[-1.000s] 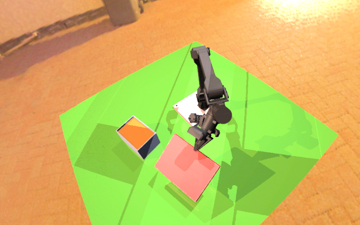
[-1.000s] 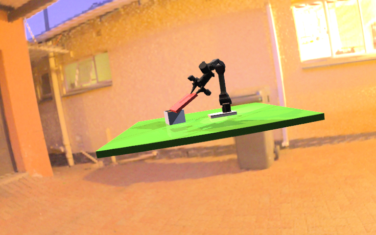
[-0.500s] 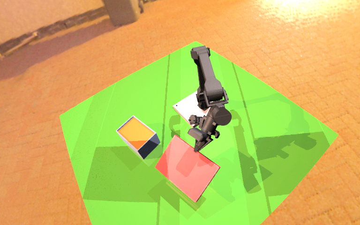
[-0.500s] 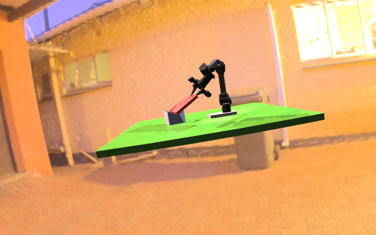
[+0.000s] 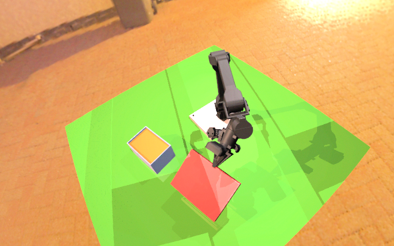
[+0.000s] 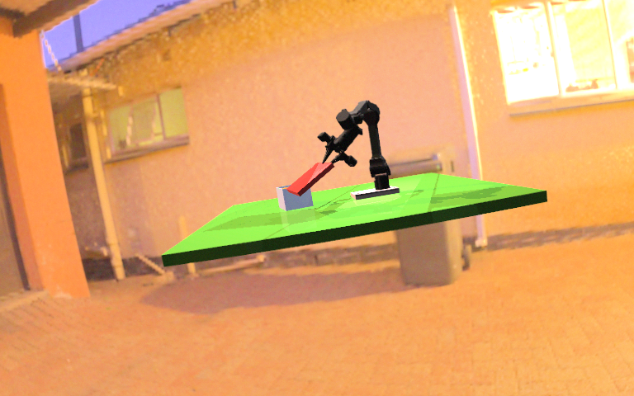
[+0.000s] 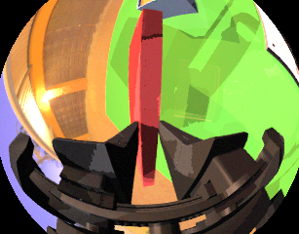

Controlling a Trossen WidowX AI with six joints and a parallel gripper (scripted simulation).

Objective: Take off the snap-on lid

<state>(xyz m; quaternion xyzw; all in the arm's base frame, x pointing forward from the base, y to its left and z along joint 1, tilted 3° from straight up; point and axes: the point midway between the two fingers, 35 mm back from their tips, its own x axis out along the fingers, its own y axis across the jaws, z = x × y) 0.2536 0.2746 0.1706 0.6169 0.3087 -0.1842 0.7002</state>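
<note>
The red lid is 70 mm ahead of my gripper tip, 40 mm below it and 10 mm to the left of it. Round my gripper tip: storage box (330 mm to the right, 150 mm ahead, 130 mm below).
</note>
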